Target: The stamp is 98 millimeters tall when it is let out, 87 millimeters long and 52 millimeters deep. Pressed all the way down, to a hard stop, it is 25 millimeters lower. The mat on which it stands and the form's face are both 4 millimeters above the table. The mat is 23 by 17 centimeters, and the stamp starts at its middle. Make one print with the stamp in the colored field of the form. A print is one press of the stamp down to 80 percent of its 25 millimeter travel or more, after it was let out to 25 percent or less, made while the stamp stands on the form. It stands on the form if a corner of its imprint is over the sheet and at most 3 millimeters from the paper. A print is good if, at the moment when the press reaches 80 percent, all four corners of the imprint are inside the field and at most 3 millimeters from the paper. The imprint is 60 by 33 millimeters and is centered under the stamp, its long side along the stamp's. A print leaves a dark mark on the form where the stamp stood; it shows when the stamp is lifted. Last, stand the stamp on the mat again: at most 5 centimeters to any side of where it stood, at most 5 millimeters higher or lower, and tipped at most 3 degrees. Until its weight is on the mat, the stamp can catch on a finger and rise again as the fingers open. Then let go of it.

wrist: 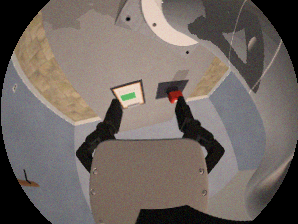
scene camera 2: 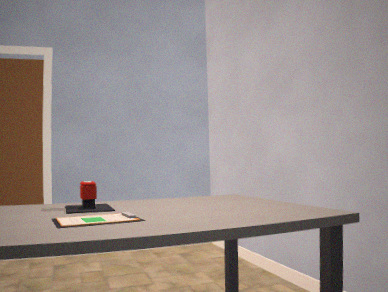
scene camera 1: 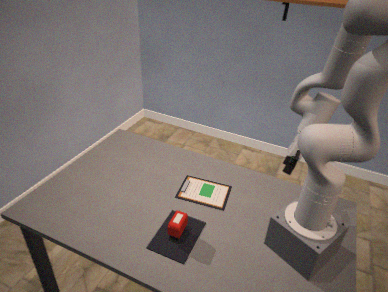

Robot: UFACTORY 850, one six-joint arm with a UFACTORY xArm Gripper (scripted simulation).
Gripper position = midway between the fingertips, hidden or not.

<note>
In view: my gripper (wrist: 148,104), a form (scene camera 1: 204,192) and a dark mat (scene camera 1: 160,244).
The form shows as well in scene camera 2 (scene camera 2: 124,217).
</note>
